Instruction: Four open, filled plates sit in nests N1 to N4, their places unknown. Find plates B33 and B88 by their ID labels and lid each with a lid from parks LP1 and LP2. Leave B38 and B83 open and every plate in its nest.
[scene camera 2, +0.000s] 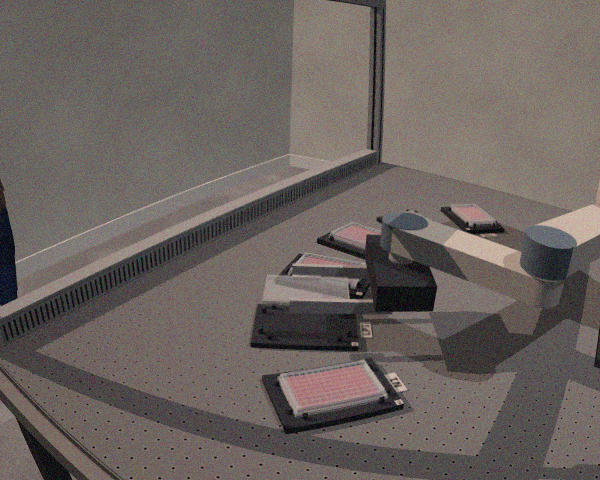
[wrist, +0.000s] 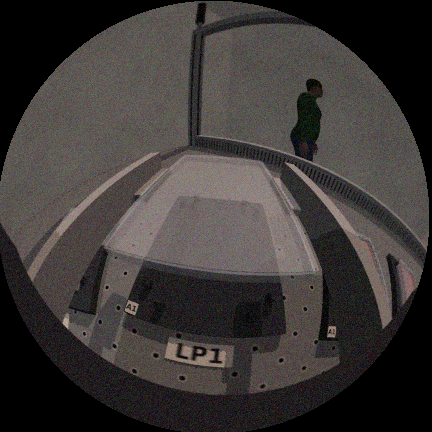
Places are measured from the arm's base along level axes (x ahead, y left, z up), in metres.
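Pixels of known places: gripper, between the fingertips: (scene camera 2: 291, 286) (wrist: 220, 164).
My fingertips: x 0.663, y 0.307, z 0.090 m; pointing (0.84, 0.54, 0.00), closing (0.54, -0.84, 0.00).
Ahead of a thing's pixels: the offset from my fingertips to its top centre. "pt": to the spot under its first point.
My gripper (scene camera 2: 295, 286) (wrist: 220, 164) is shut on a clear lid @[0.020 m back, 0.013 m right, 0.003 m down] (scene camera 2: 276, 291) (wrist: 215, 235), which it holds level, raised above lid park LP1 @[0.020 m back, 0.013 m right, 0.057 m down] (scene camera 2: 305, 327) (wrist: 200, 305). The park below is a bare dark nest; its LP1 label @[pt 0.102 m back, 0.066 m right, 0.075 m down] (wrist: 200, 354) is readable in the wrist view. In the scene view an open pink-filled plate @[0.147 m back, 0.114 m left, 0.051 m down] (scene camera 2: 332, 385) sits in the nest labelled N1 @[pt 0.207 m back, 0.037 m left, 0.075 m down] (scene camera 2: 395, 381), nearest the camera. Another pink plate @[0.044 m ahead, 0.186 m right, 0.051 m down] (scene camera 2: 320, 259) is partly hidden behind the fingers. A third pink plate @[0.063 m ahead, 0.365 m right, 0.051 m down] (scene camera 2: 350, 232) and a far one @[0.102 m back, 0.680 m right, 0.051 m down] (scene camera 2: 470, 213) sit in nests farther back. No plate ID is readable.
The arm (scene camera 2: 470, 245) and dark gripper body (scene camera 2: 402, 285) hide part of the back row, including most of a dark nest. A slotted rail (scene camera 2: 200, 225) (wrist: 240, 147) runs along the table edge. A person (wrist: 307, 117) stands beyond it in the wrist view.
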